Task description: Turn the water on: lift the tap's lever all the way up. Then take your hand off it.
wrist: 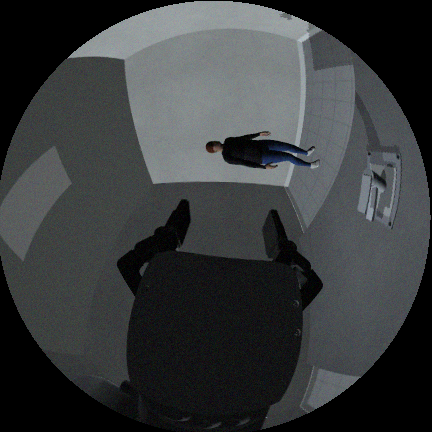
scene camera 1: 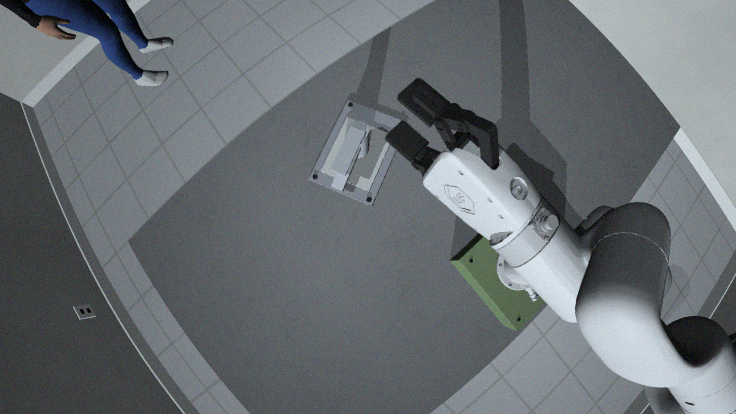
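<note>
The tap is a pale grey unit with a long flat block and a short round part beside it. It stands on a framed base plate, left of the gripper in the scene view and at the far right in the wrist view. Which part is the lever, and how high it stands, I cannot tell for sure. My gripper is open and empty. Its fingers are beside the tap's right side in the scene view, one overlapping the plate's edge there. The wrist view shows the tap outside the fingers, apart from them.
The dark grey table top lies around the plate. A green block with a round white fitting lies under the arm. A person in blue trousers stands beyond the table, near the wall.
</note>
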